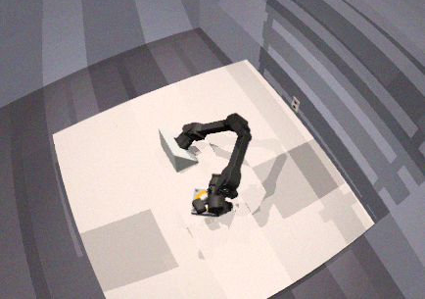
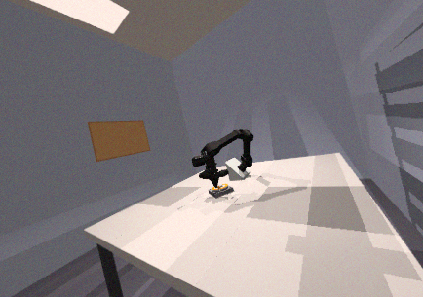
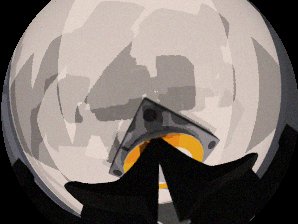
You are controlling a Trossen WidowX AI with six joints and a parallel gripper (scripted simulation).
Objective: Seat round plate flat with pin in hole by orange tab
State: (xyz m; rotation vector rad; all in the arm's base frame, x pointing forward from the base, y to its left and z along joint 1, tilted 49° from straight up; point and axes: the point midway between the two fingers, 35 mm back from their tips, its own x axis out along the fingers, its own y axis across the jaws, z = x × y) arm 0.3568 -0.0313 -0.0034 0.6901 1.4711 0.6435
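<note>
Now: gripper tip 5 cm past the dark square base, 1 cm to the left of it and 2 cm above it.
</note>
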